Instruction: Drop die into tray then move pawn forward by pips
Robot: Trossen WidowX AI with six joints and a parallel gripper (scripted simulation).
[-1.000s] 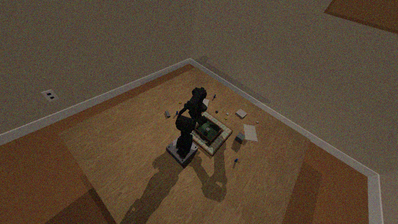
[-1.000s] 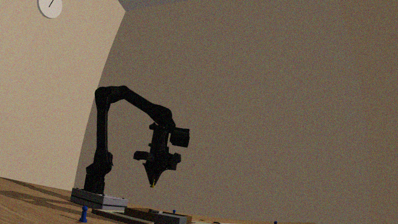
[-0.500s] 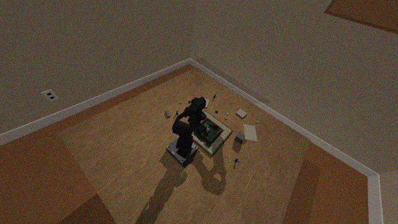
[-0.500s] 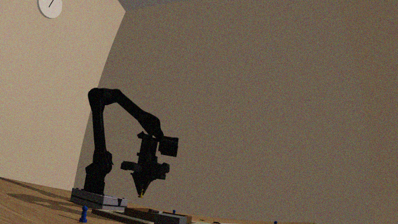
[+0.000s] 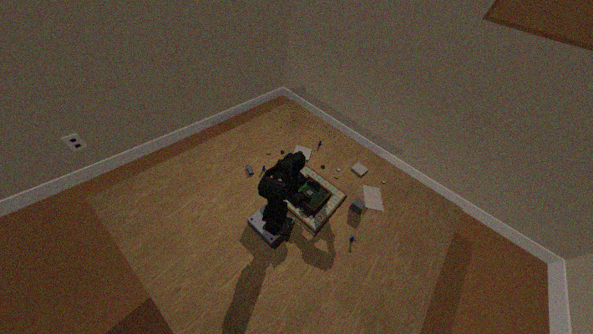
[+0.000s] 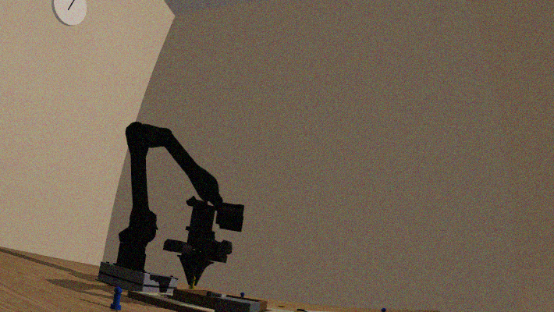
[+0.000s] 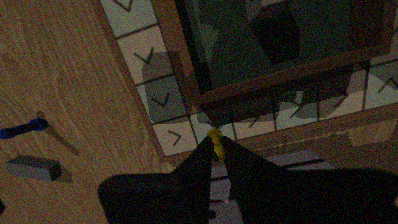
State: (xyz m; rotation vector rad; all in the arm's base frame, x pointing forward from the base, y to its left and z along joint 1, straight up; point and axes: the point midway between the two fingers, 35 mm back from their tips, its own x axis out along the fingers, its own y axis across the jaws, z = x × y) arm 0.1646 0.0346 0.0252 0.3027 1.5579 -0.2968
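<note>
The yellow pawn is 1 cm above my gripper tip. Round my gripper tip: white die 9 cm ahead, 8 cm to the right, 1 cm below; then green dice tray 10 cm ahead, 8 cm to the right, 3 cm below; then white sheet 30 cm ahead, 37 cm to the right, 4 cm below.
</note>
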